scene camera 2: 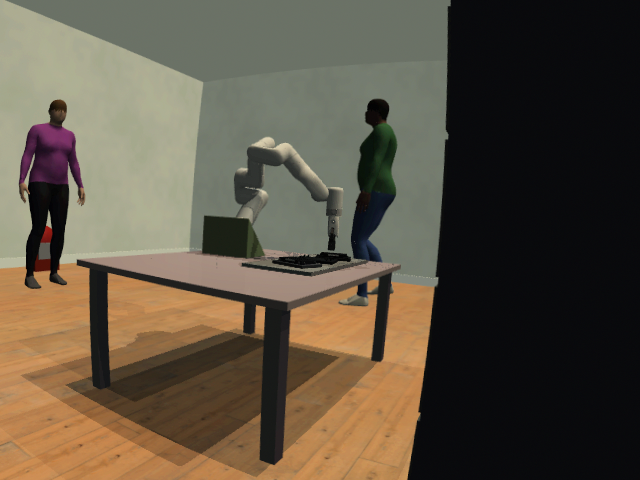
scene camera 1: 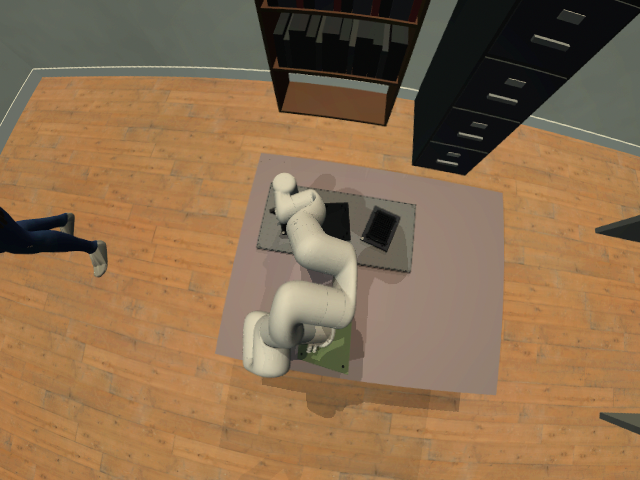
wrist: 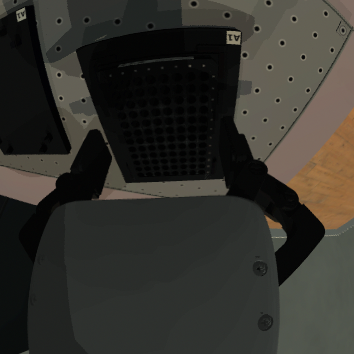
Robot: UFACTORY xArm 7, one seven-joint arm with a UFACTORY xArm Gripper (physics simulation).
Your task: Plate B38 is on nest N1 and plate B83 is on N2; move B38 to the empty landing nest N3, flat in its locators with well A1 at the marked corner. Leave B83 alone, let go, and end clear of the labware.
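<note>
A black well plate (wrist: 167,115) sits in a black nest (wrist: 160,41) between the finger lines in the wrist view; the nest's A1 tag is at its upper right. The plate's name cannot be read. My gripper (wrist: 159,136) (scene camera 2: 331,248) is open and empty, pointing down a little above this nest at the deck's left end. In the wrist view the right finger overlaps the nest's right edge and the left finger stands off its left side. An empty black nest (scene camera 1: 338,219) (wrist: 22,95) is in the middle. Another dark plate (scene camera 1: 383,227) sits in the angled nest at the right.
The nests stand on a grey perforated deck (scene camera 1: 398,258) (wrist: 280,65) on the table (scene camera 1: 439,310) (scene camera 2: 196,273). A green wedge-shaped block (scene camera 1: 336,356) (scene camera 2: 225,236) is near the arm's base. A bookshelf (scene camera 1: 336,116), a dark cabinet (scene camera 1: 439,93) and two people (scene camera 2: 53,155) (scene camera 2: 379,160) are beyond the table.
</note>
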